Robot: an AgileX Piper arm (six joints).
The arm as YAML. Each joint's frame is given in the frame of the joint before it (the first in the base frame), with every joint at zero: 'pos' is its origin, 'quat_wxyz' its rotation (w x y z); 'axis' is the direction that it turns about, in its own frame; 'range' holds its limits. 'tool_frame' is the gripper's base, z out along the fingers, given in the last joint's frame.
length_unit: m
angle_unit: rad
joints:
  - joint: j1
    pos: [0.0, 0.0, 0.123]
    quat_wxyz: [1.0, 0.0, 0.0, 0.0]
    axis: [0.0, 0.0, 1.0]
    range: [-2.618, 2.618]
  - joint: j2
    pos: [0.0, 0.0, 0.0]
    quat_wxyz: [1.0, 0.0, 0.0, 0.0]
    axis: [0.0, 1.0, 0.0]
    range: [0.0, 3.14]
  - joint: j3
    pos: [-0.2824, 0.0, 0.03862]
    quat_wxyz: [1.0, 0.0, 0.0, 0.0]
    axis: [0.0, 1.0, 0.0]
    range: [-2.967, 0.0]
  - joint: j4
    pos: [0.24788, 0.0, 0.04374]
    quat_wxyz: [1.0, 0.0, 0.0, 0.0]
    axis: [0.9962, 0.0, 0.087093]
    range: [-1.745, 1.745]
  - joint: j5
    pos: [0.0, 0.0, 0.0]
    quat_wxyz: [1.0, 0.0, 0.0, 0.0]
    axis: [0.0, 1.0, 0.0]
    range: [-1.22, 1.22]
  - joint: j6
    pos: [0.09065, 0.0, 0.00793]
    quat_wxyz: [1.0, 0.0, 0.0, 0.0]
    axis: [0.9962, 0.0, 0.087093]
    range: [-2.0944, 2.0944]
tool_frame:
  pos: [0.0, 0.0, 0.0]
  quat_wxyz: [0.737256, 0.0, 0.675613, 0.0]
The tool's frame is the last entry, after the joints.
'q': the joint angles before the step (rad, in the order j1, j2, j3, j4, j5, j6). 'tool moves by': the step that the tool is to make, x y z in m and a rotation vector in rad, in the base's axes. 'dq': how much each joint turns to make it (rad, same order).
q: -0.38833 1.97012 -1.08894 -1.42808 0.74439 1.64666
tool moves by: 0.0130 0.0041 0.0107 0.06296 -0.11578 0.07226
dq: -0.00046 -0.02357 -0.02443 0.00122 -0.12707 0.02761
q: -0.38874 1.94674 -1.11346 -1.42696 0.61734 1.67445
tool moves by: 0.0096 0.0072 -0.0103 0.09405 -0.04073 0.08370
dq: 0.00004 0.01808 -0.00283 0.02270 -0.13222 -0.00610
